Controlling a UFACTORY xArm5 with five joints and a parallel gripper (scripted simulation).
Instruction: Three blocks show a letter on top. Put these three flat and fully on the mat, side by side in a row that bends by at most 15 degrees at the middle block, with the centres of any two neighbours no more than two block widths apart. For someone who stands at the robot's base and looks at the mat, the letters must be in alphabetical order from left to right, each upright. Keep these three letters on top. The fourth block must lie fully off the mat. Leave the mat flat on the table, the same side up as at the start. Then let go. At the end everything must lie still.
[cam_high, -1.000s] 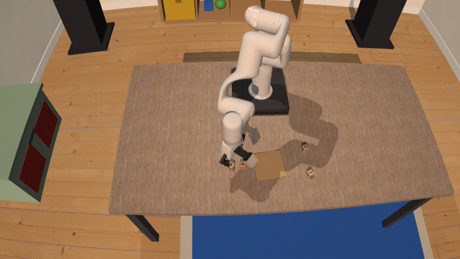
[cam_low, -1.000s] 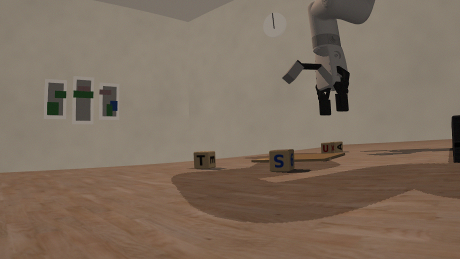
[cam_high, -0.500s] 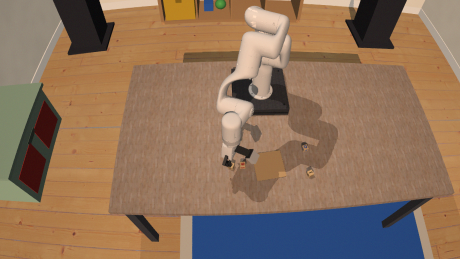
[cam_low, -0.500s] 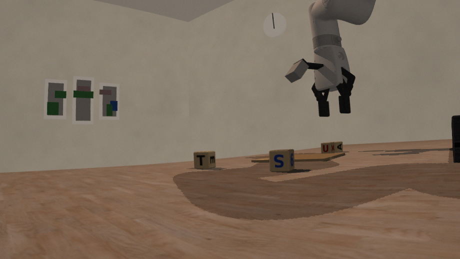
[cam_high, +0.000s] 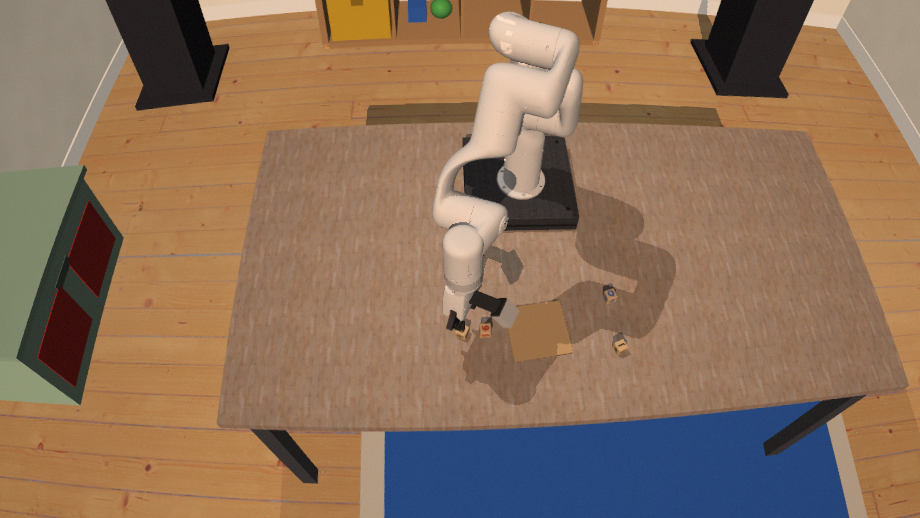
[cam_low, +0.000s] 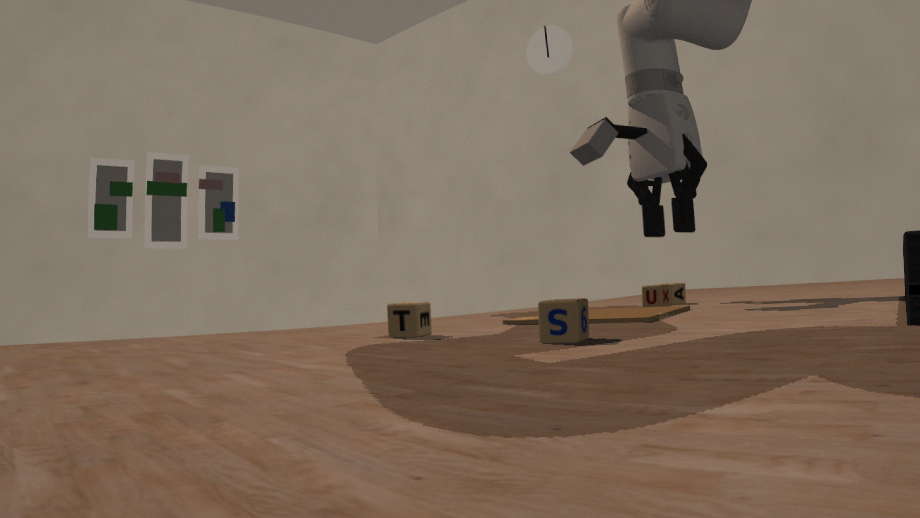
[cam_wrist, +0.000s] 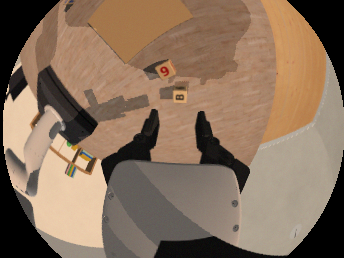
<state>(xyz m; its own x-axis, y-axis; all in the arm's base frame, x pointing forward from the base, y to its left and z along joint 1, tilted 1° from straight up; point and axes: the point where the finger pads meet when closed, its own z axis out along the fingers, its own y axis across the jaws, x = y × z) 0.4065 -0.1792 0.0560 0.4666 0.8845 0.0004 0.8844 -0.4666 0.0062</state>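
Right now my hand is 5 cm to the right of the letter block and 9 cm above it. From my hand the other things lie so: tan mat (18 cm to the left, 10 cm below).
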